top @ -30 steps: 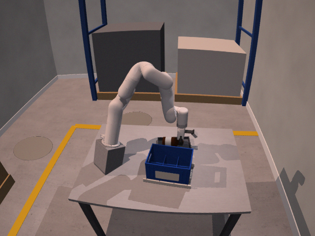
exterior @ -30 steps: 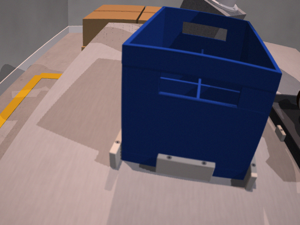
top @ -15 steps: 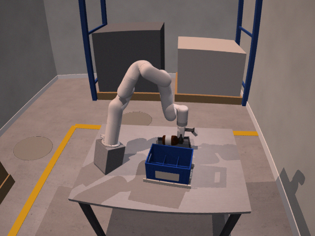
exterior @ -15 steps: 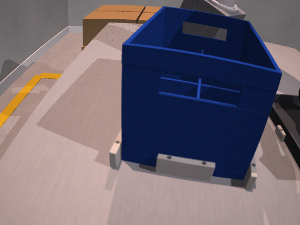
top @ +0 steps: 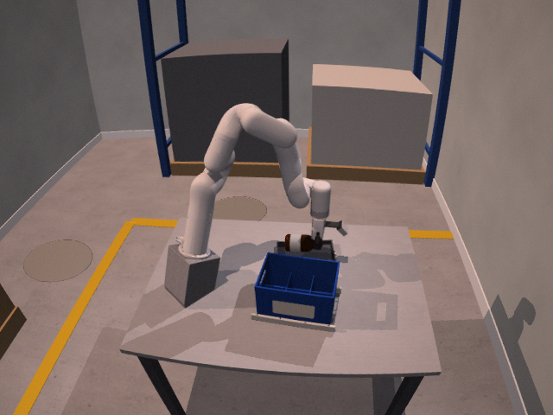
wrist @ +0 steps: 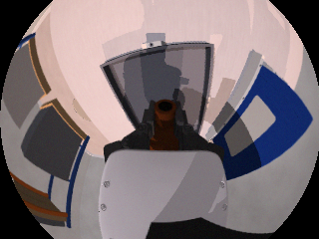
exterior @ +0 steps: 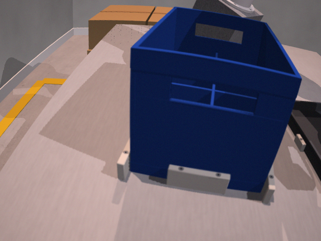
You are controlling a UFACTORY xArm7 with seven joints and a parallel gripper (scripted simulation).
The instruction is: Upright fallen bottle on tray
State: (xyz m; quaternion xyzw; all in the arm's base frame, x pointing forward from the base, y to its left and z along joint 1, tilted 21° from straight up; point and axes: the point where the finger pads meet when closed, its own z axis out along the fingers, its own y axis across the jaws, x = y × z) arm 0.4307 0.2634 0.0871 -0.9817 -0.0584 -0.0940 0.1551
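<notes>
Now: the brown bottle 6 cm behind my hand, 1 cm to the right of it and 1 cm below it. From my hand the other things lie so: blue crate (28 cm to the right, 1 cm below, 1 cm behind); tray (8 cm below, 5 cm behind, 1 cm to the right).
</notes>
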